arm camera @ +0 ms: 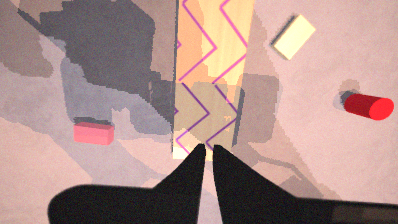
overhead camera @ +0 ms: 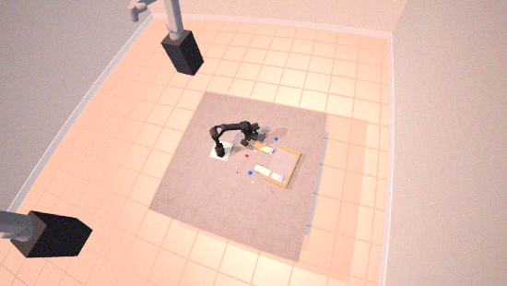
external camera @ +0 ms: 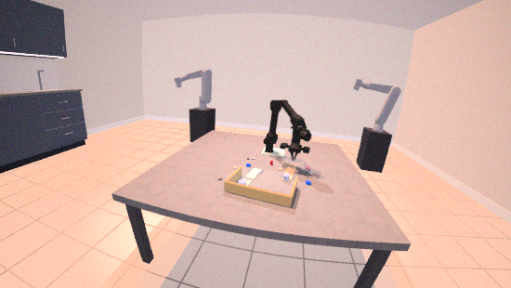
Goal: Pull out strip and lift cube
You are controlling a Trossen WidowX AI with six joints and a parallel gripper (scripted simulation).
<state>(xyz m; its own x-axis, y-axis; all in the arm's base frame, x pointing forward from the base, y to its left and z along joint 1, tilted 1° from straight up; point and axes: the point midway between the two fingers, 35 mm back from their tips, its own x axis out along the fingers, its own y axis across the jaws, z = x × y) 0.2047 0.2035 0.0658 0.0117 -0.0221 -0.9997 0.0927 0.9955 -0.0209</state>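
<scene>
The strip is 100 mm ahead of my gripper tip, 40 mm below it and 10 mm to the right of it. From my gripper tip the other things lie so: pink block: 100 mm to the left, 40 mm below; then red piece: 140 mm to the right, 30 mm below, 20 mm ahead.
</scene>
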